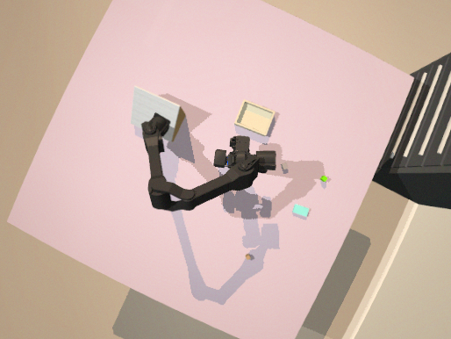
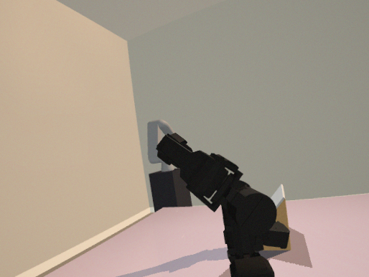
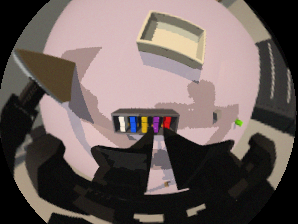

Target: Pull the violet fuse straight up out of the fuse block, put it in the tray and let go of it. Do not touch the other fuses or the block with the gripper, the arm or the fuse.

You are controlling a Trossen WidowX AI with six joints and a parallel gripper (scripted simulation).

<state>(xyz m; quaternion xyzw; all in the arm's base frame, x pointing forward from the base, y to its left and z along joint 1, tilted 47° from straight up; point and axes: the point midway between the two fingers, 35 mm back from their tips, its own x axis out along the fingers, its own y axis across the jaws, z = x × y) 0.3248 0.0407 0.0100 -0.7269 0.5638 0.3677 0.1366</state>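
Right now the violet fuse is 3 cm below my gripper tip. The rest, counted from my gripper tip: orange piece (21 cm ahead, 30 cm to the right, 4 cm below); cyan block (31 cm ahead, 4 cm to the right, 5 cm below); beige tray (3 cm behind, 18 cm to the left, 5 cm below).
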